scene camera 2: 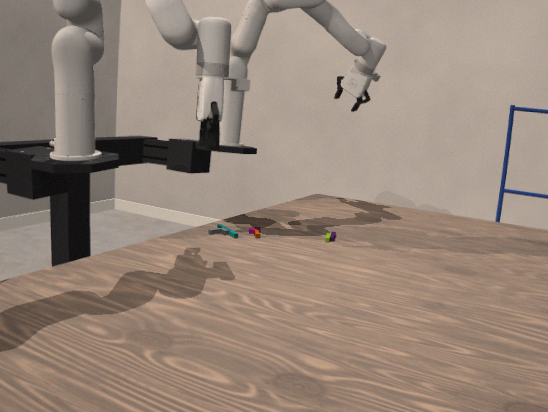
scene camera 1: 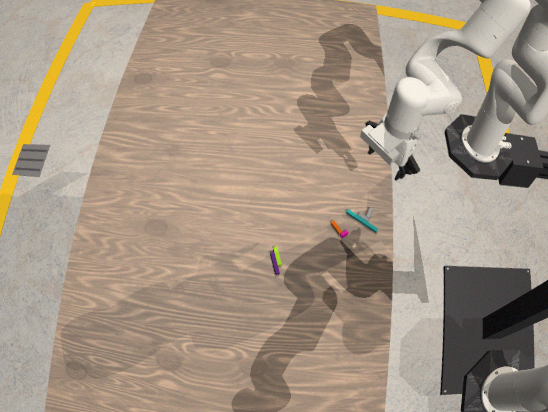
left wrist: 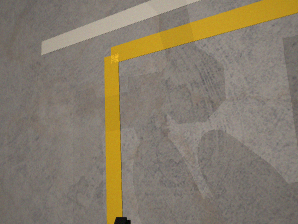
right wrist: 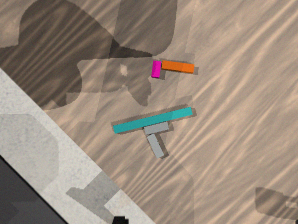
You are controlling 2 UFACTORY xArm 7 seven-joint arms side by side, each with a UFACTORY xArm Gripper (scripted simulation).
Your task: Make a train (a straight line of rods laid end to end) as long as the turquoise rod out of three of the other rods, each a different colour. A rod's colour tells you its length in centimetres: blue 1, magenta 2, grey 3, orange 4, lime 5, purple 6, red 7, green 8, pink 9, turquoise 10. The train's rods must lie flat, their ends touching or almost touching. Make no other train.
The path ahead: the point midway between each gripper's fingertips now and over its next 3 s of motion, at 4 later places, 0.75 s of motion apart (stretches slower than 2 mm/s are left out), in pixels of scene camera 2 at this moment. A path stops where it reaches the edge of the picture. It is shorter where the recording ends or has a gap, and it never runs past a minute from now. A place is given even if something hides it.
My left gripper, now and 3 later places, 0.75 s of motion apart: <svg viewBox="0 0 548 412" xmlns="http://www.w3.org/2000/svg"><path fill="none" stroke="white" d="M344 104L321 97L297 89L285 85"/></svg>
My right gripper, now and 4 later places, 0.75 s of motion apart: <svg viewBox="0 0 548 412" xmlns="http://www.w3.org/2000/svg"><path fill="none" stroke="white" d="M208 147L208 147L246 160L292 203L287 205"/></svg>
